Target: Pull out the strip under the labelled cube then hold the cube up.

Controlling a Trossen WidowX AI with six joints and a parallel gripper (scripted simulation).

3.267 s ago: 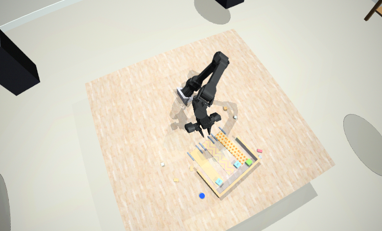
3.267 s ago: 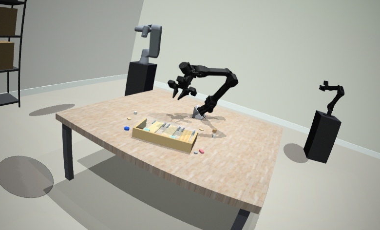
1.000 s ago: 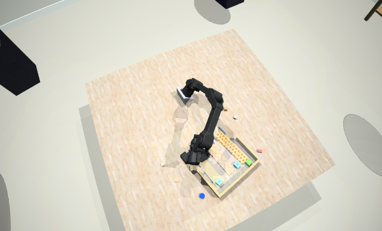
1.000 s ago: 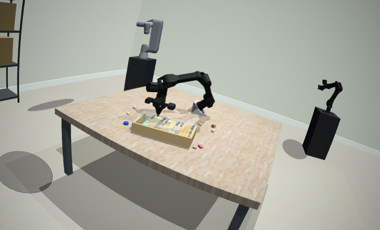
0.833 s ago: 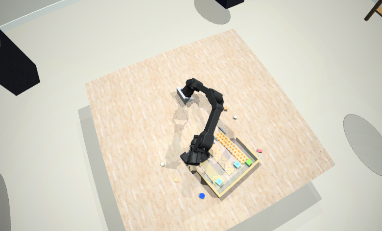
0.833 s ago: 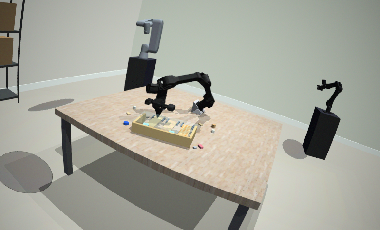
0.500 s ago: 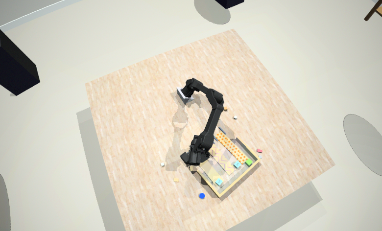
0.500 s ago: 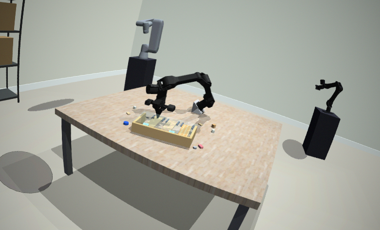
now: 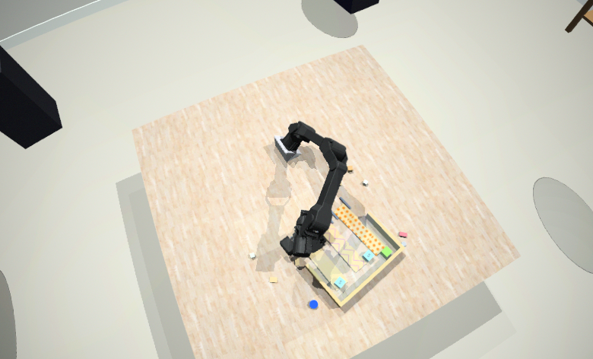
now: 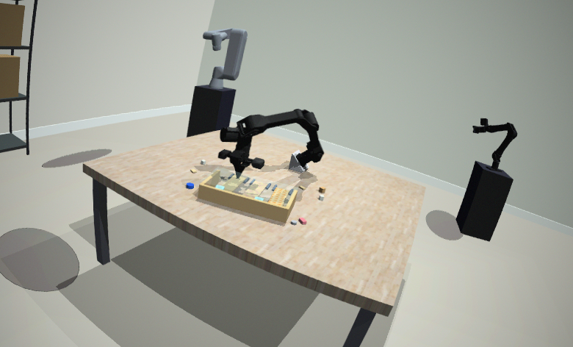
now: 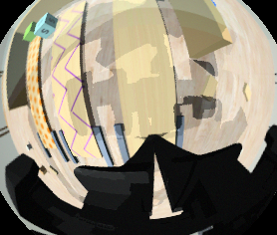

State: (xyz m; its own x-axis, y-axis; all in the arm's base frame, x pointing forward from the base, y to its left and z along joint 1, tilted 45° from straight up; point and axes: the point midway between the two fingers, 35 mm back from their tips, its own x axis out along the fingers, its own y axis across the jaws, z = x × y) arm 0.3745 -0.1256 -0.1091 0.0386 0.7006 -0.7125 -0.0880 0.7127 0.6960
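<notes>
Now: gripper tip 10 cm short of the tan strip and 1 cm to the right of it. The rest, counted from my gripper tip: brown cube (33 cm to the left, 15 cm behind); blue disc (22 cm ahead, 11 cm to the right); pink block (33 cm to the left, 20 cm ahead).
</notes>
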